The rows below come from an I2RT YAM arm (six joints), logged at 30 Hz.
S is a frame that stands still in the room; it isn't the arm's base.
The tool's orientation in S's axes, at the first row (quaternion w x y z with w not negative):
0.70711, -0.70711, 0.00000, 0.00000
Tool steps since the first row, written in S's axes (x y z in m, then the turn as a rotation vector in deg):
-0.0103, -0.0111, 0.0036, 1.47, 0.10, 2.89
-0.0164, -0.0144, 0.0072, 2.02, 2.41, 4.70
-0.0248, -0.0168, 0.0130, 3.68, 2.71, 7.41
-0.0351, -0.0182, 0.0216, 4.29, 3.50, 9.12
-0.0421, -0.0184, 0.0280, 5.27, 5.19, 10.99
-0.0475, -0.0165, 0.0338, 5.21, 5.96, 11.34
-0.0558, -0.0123, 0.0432, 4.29, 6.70, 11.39
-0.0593, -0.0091, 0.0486, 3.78, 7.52, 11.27
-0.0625, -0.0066, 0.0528, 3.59, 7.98, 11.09
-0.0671, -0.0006, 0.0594, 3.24, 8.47, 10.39
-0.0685, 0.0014, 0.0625, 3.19, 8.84, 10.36
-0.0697, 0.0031, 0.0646, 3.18, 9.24, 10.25
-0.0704, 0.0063, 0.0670, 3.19, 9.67, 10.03
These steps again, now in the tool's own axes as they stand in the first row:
-0.0103, -0.0036, -0.0111, 1.47, -2.89, 0.10
-0.0164, -0.0072, -0.0144, 2.02, -4.70, 2.41
-0.0248, -0.0130, -0.0168, 3.68, -7.41, 2.71
-0.0351, -0.0216, -0.0182, 4.29, -9.12, 3.50
-0.0421, -0.0280, -0.0184, 5.27, -10.99, 5.19
-0.0475, -0.0338, -0.0165, 5.21, -11.34, 5.96
-0.0558, -0.0432, -0.0123, 4.29, -11.39, 6.70
-0.0593, -0.0486, -0.0091, 3.78, -11.27, 7.52
-0.0625, -0.0528, -0.0066, 3.59, -11.09, 7.98
-0.0671, -0.0594, -0.0006, 3.24, -10.39, 8.47
-0.0685, -0.0625, 0.0014, 3.19, -10.36, 8.84
-0.0697, -0.0646, 0.0031, 3.18, -10.25, 9.24
-0.0704, -0.0670, 0.0063, 3.19, -10.03, 9.67

